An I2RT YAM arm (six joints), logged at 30 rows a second.
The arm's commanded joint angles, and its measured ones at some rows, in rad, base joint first. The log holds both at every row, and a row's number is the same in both.
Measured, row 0: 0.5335 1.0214 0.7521 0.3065 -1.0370 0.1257
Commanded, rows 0 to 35: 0.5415 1.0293 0.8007 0.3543 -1.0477 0.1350; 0.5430 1.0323 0.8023 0.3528 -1.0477 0.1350; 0.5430 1.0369 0.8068 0.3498 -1.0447 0.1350; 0.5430 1.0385 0.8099 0.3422 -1.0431 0.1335; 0.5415 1.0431 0.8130 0.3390 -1.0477 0.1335; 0.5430 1.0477 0.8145 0.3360 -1.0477 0.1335; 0.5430 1.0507 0.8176 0.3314 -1.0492 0.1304; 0.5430 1.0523 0.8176 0.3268 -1.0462 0.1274; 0.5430 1.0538 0.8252 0.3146 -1.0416 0.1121; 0.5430 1.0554 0.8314 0.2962 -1.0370 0.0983; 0.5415 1.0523 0.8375 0.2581 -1.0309 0.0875; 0.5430 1.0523 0.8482 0.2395 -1.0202 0.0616; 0.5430 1.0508 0.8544 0.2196 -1.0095 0.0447; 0.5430 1.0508 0.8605 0.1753 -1.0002 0.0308; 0.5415 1.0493 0.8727 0.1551 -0.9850 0.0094; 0.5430 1.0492 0.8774 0.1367 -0.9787 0.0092; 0.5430 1.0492 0.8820 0.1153 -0.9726 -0.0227; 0.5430 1.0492 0.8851 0.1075 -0.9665 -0.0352; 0.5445 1.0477 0.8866 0.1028 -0.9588 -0.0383; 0.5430 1.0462 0.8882 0.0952 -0.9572 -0.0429; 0.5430 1.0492 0.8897 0.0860 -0.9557 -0.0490; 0.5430 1.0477 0.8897 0.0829 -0.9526 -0.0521; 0.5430 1.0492 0.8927 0.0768 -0.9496 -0.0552; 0.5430 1.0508 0.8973 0.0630 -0.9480 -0.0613; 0.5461 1.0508 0.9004 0.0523 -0.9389 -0.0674; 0.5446 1.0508 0.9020 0.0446 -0.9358 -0.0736; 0.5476 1.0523 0.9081 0.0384 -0.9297 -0.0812; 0.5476 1.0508 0.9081 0.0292 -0.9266 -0.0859; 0.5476 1.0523 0.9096 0.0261 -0.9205 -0.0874; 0.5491 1.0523 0.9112 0.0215 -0.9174 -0.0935; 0.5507 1.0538 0.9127 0.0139 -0.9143 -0.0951; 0.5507 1.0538 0.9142 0.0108 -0.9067 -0.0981; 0.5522 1.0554 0.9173 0.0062 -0.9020 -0.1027; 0.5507 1.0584 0.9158 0.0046 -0.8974 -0.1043; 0.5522 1.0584 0.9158 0.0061 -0.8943 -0.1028; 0.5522 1.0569 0.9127 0.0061 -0.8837 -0.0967
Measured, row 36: 0.5457 1.0603 0.8513 -0.0246 -0.9237 -0.0883
